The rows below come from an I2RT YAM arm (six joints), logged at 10 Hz.
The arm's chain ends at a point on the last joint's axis. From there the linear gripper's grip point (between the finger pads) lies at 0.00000 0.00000 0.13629 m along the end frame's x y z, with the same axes.
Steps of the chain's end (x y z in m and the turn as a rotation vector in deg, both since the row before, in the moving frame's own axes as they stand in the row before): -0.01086, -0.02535, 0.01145, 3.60, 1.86, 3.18; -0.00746, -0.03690, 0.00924, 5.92, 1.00, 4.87; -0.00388, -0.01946, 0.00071, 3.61, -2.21, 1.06; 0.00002, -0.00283, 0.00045, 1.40, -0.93, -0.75; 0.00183, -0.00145, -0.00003, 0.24, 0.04, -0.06; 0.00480, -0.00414, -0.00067, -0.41, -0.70, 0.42
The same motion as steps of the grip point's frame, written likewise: -0.00620, -0.03378, 0.01111, 3.60, 1.86, 3.18; -0.00449, -0.05084, 0.00849, 5.92, 1.00, 4.87; -0.00905, -0.02809, 0.00034, 3.61, -2.21, 1.06; -0.00221, -0.00615, 0.00039, 1.40, -0.93, -0.75; 0.00192, -0.00202, -0.00003, 0.24, 0.04, -0.06; 0.00313, -0.00317, -0.00068, -0.41, -0.70, 0.42
